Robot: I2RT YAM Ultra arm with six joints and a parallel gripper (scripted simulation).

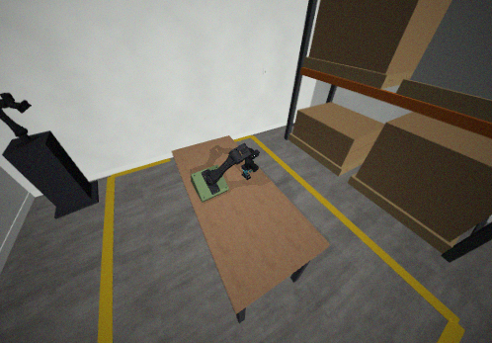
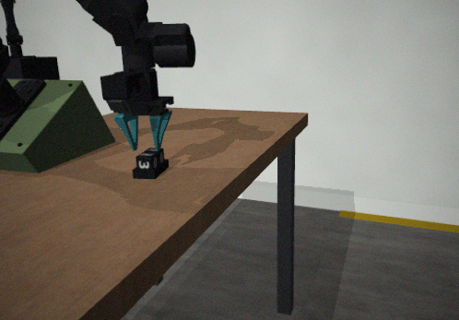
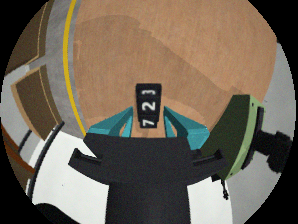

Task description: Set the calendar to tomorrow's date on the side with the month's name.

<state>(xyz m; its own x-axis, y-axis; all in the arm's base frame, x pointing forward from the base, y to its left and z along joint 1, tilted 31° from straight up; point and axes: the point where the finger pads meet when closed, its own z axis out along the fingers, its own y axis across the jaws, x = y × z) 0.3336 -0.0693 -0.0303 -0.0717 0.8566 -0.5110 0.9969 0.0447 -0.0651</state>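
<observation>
My gripper is now 3 cm above the black cube. The rest, counted from my hand: black tray (2 cm to the left, 5 cm below).
</observation>
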